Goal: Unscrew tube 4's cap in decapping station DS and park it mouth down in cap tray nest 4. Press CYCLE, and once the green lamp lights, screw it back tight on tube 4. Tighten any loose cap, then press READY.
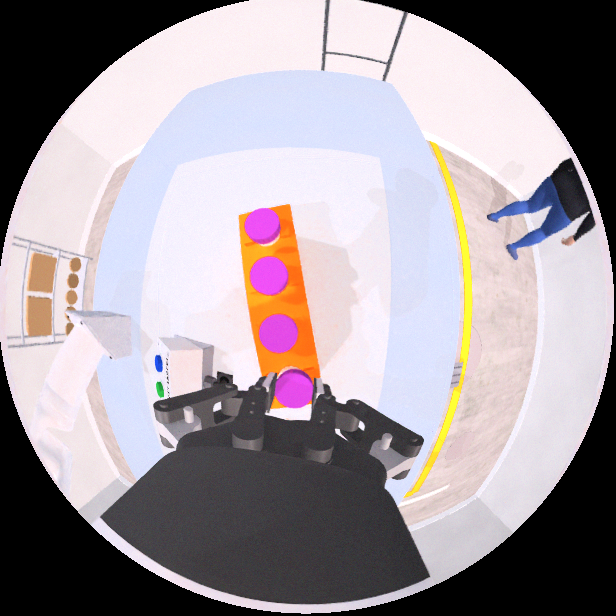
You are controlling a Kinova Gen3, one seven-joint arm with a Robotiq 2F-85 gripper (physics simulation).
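Note:
An orange station block (pixel 281 304) lies on the white table top and runs away from me. Several magenta caps sit in a row on it. The nearest magenta cap (pixel 294 388) sits between my gripper's (pixel 291 390) two fingers, which are closed against its sides. The three caps beyond it (pixel 278 333) (pixel 268 275) (pixel 262 225) stand free. The farthest cap shows a white tube rim beneath it. I cannot read any tube numbers. No cap tray is in sight.
A white control box (pixel 179 367) with a blue button (pixel 158 362) and a green button (pixel 160 390) stands left of my gripper. A yellow line (pixel 463 298) marks the table's right side. A person (pixel 545 212) walks at the far right. Shelves (pixel 45 293) stand at left.

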